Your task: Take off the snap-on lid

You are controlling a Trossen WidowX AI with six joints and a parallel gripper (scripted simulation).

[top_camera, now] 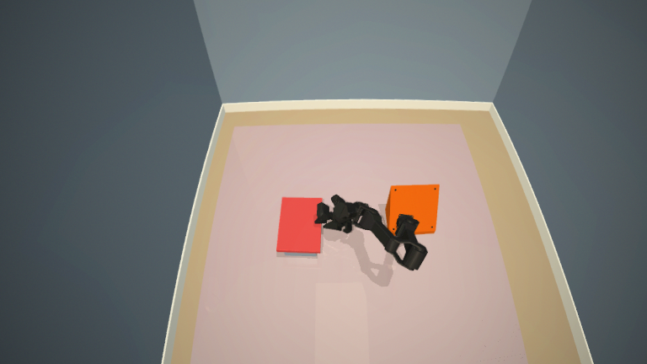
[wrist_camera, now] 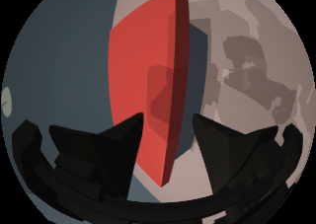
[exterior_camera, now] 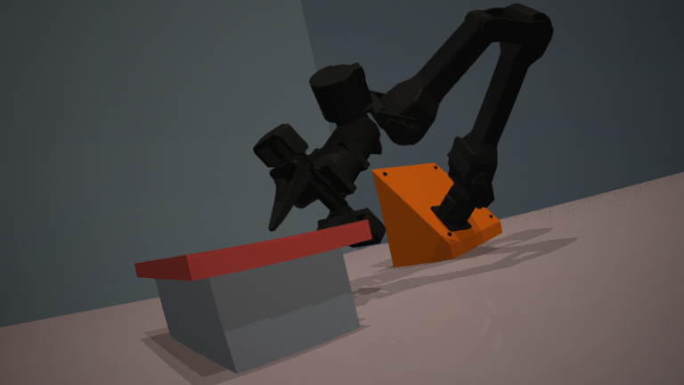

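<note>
The red lid lies 80 mm ahead of my gripper tip and 10 mm to the left of it. Round my gripper tip: grey storage box: 80 mm ahead, 10 mm to the left, 40 mm below.
</note>
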